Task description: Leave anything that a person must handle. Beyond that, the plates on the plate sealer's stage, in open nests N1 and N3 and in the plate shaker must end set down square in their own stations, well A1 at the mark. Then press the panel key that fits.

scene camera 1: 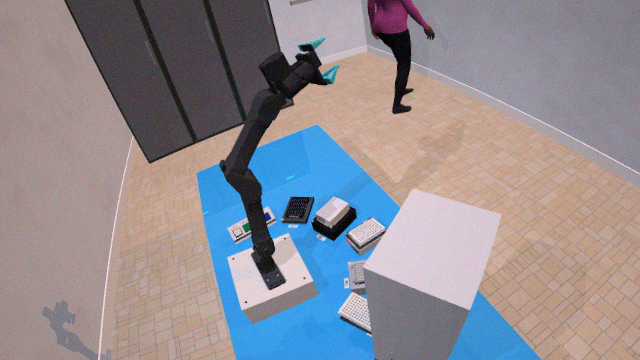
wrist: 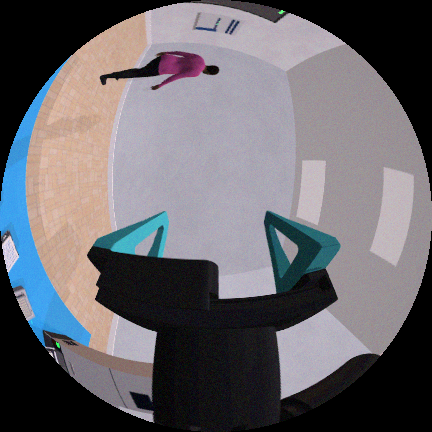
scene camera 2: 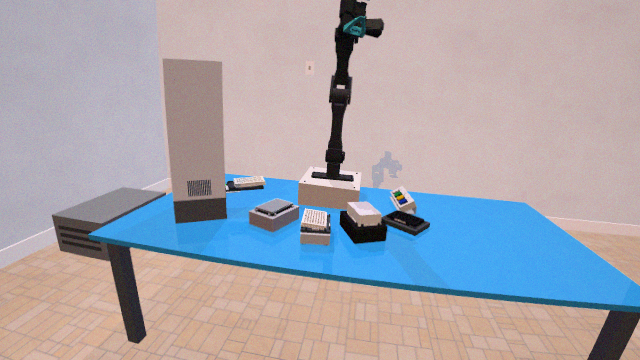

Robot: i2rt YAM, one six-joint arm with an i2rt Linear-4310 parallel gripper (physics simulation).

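Observation:
My gripper (scene camera 1: 330, 53) (scene camera 2: 355, 26) (wrist: 215, 216) is open and empty, high above the table. A pale, thick plate or stack (scene camera 1: 333, 211) (scene camera 2: 364, 212) sits on a black block. Beside it, a white well plate (scene camera 1: 367, 231) (scene camera 2: 315, 220) lies on a light base. A dark plate (scene camera 1: 299, 207) (scene camera 2: 406, 219) lies in a low black station. A grey device (scene camera 1: 353, 270) (scene camera 2: 274, 218) bears a greyish plate, partly hidden in scene camera 1. Another white plate (scene camera 1: 356, 309) (scene camera 2: 249, 181) lies over a black base. The key panel (scene camera 1: 237, 232) (scene camera 2: 406, 204) is partly behind the arm. Station names and A1 corners are unreadable.
A tall grey tower (scene camera 1: 432, 250) (scene camera 2: 195, 130) stands on the blue table (scene camera 1: 300, 150) (scene camera 2: 475, 250) and hides parts of stations in scene camera 1. The arm stands on a white base box (scene camera 1: 295, 260) (scene camera 2: 329, 194). A person (scene camera 1: 395, 45) (wrist: 180, 65) stands on the floor beyond the table.

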